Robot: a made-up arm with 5 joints. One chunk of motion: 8 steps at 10 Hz.
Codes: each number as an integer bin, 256 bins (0 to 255) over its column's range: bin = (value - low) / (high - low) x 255, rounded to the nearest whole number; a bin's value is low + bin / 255 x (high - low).
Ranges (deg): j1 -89..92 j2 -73..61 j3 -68..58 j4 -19..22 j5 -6..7
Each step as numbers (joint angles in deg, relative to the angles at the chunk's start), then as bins.
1 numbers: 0.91 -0.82 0.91 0.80 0.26
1 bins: 127 137 139 123 123
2 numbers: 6.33 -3.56 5.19 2.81 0.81
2 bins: 134 132 148 136 134
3 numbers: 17.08 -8.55 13.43 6.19 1.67
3 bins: 149 123 165 157 150
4 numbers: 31.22 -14.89 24.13 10.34 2.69
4 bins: 169 111 186 182 170
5 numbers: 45.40 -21.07 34.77 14.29 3.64
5 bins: 189 99 208 207 189
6 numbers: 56.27 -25.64 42.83 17.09 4.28
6 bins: 205 90 224 224 202
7 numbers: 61.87 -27.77 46.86 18.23 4.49
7 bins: 213 86 232 232 206
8 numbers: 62.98 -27.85 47.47 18.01 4.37
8 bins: 214 86 234 230 203
